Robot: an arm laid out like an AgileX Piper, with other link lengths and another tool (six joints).
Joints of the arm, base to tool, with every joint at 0 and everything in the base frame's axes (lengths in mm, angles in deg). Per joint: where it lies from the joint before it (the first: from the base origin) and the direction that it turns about. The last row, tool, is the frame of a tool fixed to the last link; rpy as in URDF.
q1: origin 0.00 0.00 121.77 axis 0 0 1
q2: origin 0.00 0.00 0.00 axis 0 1 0
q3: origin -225.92 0.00 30.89 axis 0 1 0
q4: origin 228.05 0.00 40.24 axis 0.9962 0 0.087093
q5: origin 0.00 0.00 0.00 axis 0 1 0
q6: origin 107.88 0.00 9.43 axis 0.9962 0 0.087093
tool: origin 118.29 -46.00 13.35 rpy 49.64 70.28 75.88
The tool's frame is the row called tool.
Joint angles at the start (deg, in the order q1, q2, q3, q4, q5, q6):
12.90 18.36 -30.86 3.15 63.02 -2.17
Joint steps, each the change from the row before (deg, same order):
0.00 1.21 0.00 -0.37 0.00 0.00
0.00 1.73 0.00 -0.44 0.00 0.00
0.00 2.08 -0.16 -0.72 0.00 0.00
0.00 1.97 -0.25 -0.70 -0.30 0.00
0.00 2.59 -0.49 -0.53 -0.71 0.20
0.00 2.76 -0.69 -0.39 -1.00 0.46
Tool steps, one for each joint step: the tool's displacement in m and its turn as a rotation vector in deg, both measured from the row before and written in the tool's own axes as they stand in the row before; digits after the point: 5 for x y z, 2 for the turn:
0.00150 -0.00299 0.00160 0.69 1.00 0.35
0.00228 -0.00401 0.00247 0.91 1.44 0.54
0.00164 -0.00476 0.00219 1.20 1.60 0.46
-0.00013 -0.00388 0.00201 1.03 1.18 0.24
-0.00151 -0.00328 0.00328 0.87 1.08 0.49
-0.00298 -0.00237 0.00370 0.65 0.71 0.65

